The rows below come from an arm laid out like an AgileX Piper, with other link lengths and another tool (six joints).
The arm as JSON. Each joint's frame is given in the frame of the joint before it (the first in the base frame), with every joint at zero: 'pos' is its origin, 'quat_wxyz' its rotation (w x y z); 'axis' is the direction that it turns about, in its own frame. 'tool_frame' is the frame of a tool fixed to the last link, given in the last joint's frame.
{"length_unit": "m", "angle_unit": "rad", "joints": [
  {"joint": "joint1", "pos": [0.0, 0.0, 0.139], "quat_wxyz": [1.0, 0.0, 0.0, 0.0], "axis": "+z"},
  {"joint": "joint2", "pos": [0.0, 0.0, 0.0], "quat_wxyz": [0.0, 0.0, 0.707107, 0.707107], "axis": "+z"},
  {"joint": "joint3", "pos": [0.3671, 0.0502, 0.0], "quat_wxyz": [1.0, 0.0, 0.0, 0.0], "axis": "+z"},
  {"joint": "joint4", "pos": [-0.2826, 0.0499, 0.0], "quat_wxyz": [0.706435, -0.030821, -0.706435, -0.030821], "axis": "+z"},
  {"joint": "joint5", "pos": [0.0, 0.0, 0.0], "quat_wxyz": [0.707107, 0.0, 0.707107, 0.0], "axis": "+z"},
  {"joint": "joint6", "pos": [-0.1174, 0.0, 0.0], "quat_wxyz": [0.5, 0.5, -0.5, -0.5], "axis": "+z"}
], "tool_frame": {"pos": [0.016, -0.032, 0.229], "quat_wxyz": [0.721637, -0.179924, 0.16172, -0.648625]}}
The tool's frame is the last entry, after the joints.
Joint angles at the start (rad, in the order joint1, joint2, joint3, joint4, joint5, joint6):
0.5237 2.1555 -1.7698 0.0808 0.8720 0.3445
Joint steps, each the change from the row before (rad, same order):
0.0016 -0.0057 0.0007 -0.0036 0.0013 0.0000
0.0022 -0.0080 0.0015 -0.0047 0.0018 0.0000
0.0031 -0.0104 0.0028 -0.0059 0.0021 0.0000
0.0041 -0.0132 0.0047 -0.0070 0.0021 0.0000
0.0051 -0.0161 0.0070 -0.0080 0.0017 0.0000
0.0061 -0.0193 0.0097 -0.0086 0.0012 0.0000
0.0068 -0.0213 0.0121 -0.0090 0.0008 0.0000
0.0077 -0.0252 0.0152 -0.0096 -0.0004 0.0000
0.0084 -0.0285 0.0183 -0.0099 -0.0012 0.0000
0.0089 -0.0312 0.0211 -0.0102 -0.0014 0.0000
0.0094 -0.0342 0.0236 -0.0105 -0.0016 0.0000
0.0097 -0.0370 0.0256 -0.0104 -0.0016 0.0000
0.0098 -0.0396 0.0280 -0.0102 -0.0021 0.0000
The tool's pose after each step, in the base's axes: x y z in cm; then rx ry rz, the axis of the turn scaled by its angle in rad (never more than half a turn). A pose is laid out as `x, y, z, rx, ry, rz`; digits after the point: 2 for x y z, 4 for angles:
55.16, 31.64, 3.04, -2.2661, 2.0584, 0.4295
55.13, 31.63, 3.47, -2.2695, 2.0526, 0.4206
55.05, 31.62, 4.00, -2.2741, 2.0454, 0.4097
54.92, 31.62, 4.63, -2.2800, 2.0365, 0.3968
54.72, 31.62, 5.36, -2.2869, 2.0258, 0.3821
54.45, 31.61, 6.18, -2.2944, 2.0134, 0.3661
54.10, 31.60, 7.02, -2.3027, 2.0003, 0.3495
53.68, 31.58, 7.99, -2.3108, 1.9848, 0.3312
53.17, 31.54, 9.03, -2.3190, 1.9677, 0.3120
52.56, 31.46, 10.11, -2.3273, 1.9500, 0.2925
51.88, 31.34, 11.24, -2.3355, 1.9312, 0.2724
51.11, 31.17, 12.42, -2.3430, 1.9113, 0.2523
50.26, 30.95, 13.63, -2.3497, 1.8909, 0.2322

